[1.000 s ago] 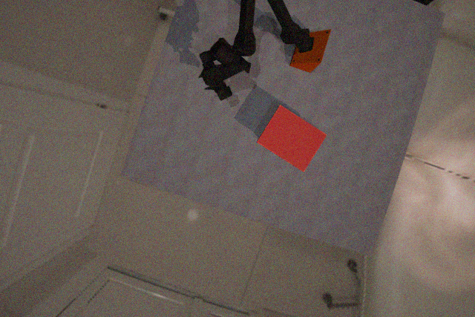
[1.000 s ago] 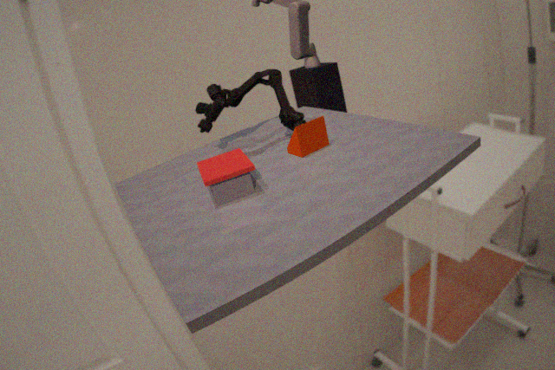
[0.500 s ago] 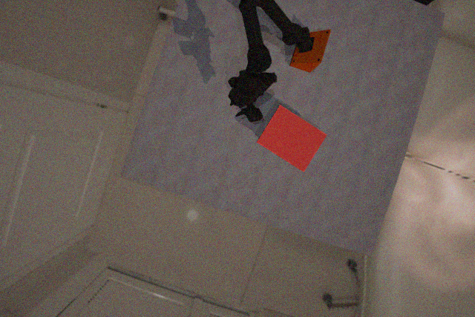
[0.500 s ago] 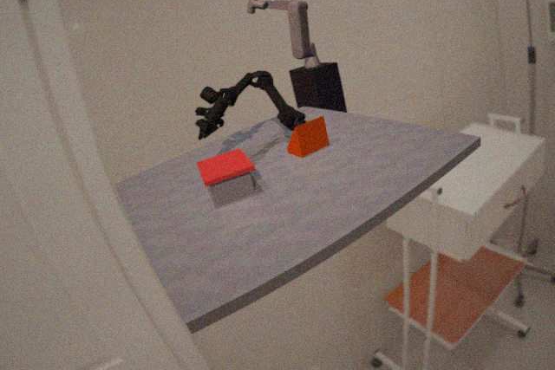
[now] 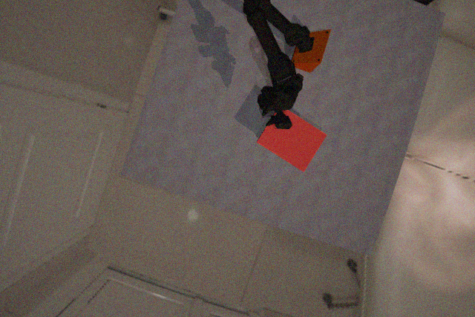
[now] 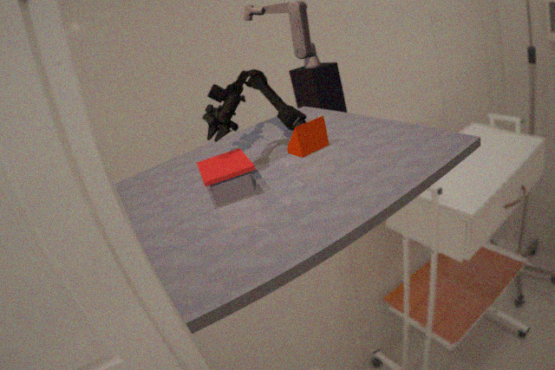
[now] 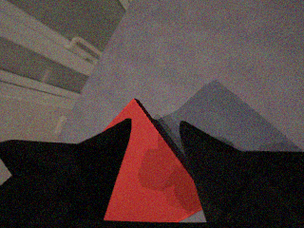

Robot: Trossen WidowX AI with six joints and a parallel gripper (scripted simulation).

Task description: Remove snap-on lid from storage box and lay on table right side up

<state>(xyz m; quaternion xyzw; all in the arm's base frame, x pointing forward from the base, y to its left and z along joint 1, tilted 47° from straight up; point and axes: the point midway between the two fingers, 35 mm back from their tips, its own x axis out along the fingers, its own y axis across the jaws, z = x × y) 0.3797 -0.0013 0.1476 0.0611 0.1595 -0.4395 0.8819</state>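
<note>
My gripper tip is now 4 cm short of the red lid, 14 cm to the right of it and 7 cm above it. Round my gripper tip: grey storage box: 4 cm ahead, 14 cm to the left, 12 cm below.
</note>
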